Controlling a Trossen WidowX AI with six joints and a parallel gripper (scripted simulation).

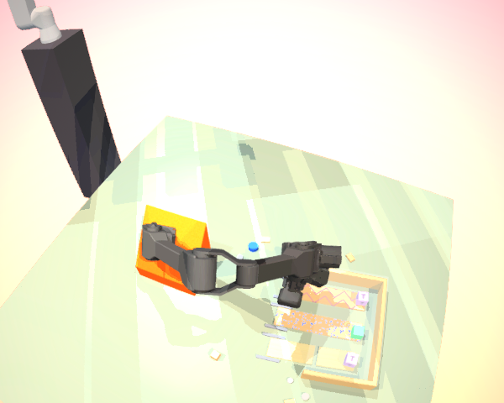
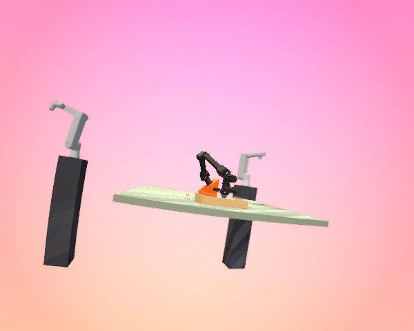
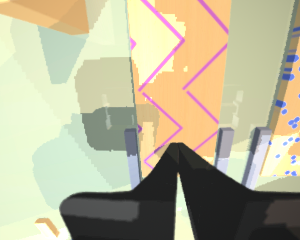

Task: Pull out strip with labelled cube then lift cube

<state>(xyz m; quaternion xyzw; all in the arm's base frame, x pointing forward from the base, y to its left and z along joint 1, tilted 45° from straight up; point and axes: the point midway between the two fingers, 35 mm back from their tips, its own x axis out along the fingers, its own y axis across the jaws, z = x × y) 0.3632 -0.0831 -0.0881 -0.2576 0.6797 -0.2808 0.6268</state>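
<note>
Now: gripper tip 100 mm short of the zigzag strip. Also, from my gripper tip: speckled strip 100 mm ahead, 100 mm to the right; tan cube 150 mm behind, 250 mm to the right; blue disc 150 mm behind, 110 mm to the left.
</note>
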